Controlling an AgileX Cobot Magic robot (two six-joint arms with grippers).
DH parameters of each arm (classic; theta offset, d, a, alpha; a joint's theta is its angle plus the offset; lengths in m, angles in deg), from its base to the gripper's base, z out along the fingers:
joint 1: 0 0.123 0 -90
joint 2: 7.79 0 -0.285 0
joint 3: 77.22 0 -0.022 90
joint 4: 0 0.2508 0 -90
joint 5: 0 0 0.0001 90
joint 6: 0 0.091 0 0
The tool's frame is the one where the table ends.
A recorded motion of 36 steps. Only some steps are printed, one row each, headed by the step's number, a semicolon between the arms.
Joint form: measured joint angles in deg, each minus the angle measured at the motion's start. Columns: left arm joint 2, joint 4, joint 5, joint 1, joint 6, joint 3; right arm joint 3, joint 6, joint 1, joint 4, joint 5, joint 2.
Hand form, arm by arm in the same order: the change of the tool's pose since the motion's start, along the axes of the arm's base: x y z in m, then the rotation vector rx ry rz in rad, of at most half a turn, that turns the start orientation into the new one. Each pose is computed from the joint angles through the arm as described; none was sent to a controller.
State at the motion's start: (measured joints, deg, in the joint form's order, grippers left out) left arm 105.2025 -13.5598 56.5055 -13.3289 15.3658 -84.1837; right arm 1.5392 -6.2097 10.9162 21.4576 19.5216 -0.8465
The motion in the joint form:
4: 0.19 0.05 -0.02 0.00 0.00 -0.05; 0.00 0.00 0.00 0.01 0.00 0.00
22: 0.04 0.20 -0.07 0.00 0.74 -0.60; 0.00 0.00 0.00 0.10 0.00 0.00
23: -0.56 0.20 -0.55 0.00 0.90 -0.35; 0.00 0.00 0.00 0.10 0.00 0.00
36: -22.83 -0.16 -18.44 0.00 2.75 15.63; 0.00 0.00 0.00 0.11 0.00 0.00
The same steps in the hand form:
4: 0.0006 -0.0001 -0.0010 0.0013 0.0018 -0.0002; 0.0000 0.0000 0.0000 0.0002 0.0000 0.0000
22: 0.0016 -0.0001 0.0026 0.0042 -0.0148 -0.0127; 0.0000 0.0000 0.0000 0.0017 0.0003 0.0001
23: 0.0004 0.0003 0.0057 0.0022 -0.0296 -0.0134; 0.0000 0.0000 0.0000 0.0017 0.0003 0.0001
36: -0.0689 0.0209 0.0739 -0.0657 -0.4435 0.0342; 0.0000 0.0001 0.0000 0.0019 0.0004 0.0001

